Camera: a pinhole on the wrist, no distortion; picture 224 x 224 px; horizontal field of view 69.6 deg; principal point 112.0 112.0 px. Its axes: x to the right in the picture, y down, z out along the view. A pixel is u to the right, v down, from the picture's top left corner.
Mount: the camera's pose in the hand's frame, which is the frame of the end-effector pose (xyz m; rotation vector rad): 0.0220 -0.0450 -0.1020 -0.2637 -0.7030 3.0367
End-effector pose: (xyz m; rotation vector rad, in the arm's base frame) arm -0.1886 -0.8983 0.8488 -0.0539 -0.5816 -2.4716
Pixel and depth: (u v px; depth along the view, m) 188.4 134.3 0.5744
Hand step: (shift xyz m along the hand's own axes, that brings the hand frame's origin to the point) -0.3402 -0.3525 0.3277
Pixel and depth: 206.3 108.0 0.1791
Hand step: -0.1113 -0.1136 0.0416
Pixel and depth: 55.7 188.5 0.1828
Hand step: 0.0566 -0.2058 0.0320
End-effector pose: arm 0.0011 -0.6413 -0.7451 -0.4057 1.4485 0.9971
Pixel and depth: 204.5 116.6 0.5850
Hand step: -0.4061 -0.2975 0.3544
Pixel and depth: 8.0 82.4 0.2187
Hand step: 0.1237 -0.1113 0.1317
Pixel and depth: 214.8 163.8 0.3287
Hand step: -0.2369 -0.2723 0.1089
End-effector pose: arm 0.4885 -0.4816 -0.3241 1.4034 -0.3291 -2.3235
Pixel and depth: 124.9 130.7 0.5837
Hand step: -0.1197 -0.3575 0.3773
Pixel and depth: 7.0 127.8 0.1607
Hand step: 0.0988 -0.1344 0.0501
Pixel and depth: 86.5 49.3 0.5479
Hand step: 0.0108 -0.0962 0.4900
